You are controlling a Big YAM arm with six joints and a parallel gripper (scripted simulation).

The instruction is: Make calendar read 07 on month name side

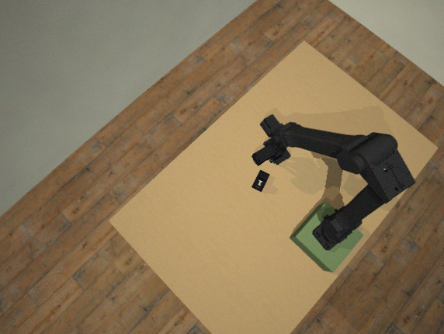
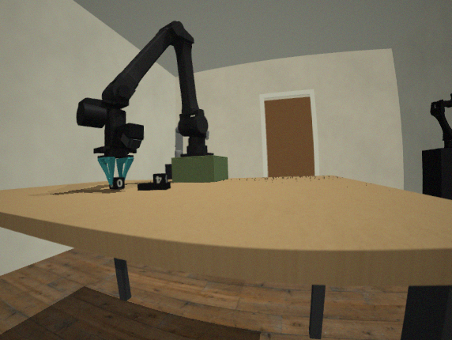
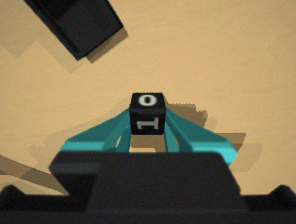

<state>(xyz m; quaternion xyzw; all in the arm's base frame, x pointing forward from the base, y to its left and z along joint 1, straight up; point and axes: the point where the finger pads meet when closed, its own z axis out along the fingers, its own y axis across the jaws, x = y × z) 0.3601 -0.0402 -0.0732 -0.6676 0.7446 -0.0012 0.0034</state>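
Right now the digit cube is right at my hand. The rest, counted from my hand: black calendar tray: 5 cm behind, 10 cm to the left, 2 cm below.
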